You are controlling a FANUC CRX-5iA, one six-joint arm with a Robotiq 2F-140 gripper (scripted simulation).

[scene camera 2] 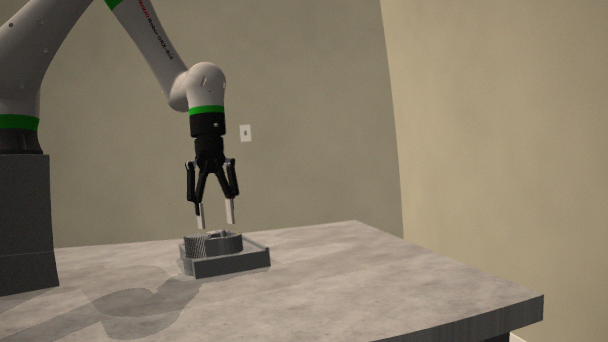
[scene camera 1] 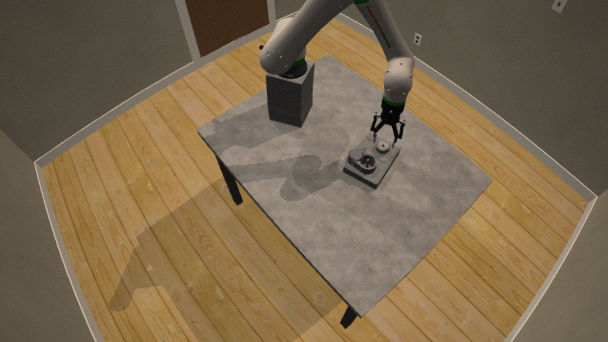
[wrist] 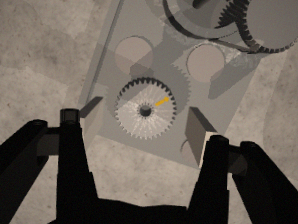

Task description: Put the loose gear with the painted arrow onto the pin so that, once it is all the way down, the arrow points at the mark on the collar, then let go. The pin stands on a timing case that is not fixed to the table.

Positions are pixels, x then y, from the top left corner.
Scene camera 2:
gripper: 216, 226
grey timing case: 204, 255
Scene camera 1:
grey timing case: 370, 175
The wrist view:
gripper: 145, 115
grey timing case: 172, 38
loose gear: 150, 123
